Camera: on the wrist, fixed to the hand. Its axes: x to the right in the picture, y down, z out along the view.
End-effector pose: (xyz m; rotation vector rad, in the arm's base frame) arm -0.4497 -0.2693 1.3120 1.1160 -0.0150 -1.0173
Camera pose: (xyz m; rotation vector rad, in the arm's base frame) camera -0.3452 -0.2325 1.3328 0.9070 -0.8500 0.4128
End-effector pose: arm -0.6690 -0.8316 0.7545 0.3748 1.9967 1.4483
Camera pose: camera -0.7425 -0.8361 0.8398 -1.8541 -1.3743 -1.5382
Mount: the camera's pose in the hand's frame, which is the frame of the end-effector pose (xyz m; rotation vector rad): 0.0254 0.0872 -0.0667 0.1984 0.0212 1.5634
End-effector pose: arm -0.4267 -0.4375 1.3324 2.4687 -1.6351 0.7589
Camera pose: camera -0.5197 -0.4737 1.3848 -0.5407 2.5611 -0.7227
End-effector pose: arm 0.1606 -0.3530 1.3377 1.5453 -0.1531 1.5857
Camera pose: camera 0.0591 -0.3502 1.3865 -1.2074 1.1817 -2.1783
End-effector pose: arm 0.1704 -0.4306 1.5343 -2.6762 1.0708 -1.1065
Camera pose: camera 0.0898 -0.4990 1.5733 -0.9384 2.1347 -0.7085
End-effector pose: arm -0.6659 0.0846 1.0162 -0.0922 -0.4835 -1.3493
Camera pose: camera -0.5608 0.0592 0.9844 -0.2271 -0.3523 0.2282
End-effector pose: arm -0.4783 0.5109 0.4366 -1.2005 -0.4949 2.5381
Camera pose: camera -0.4513 0.4548 0.3427 1.0012 -0.6149 -1.7929
